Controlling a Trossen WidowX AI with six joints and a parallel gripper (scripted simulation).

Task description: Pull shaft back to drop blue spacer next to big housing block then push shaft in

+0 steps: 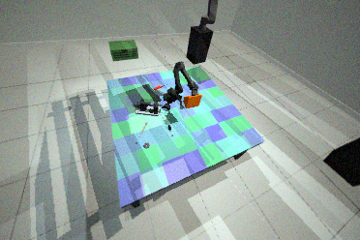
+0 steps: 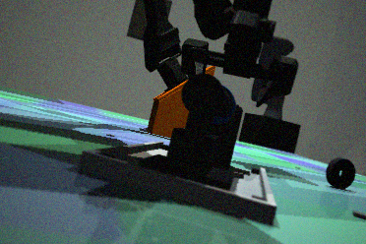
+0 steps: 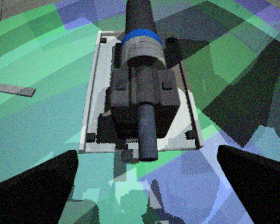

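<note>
My gripper tip is now 8 cm short of the light grey spacer, 5 cm to the left of it and 2 cm above it. Round my gripper tip: blue spacer: 10 cm ahead, 6 cm to the right, 2 cm below; dark shaft: 8 cm ahead, 5 cm to the right, 2 cm below.
</note>
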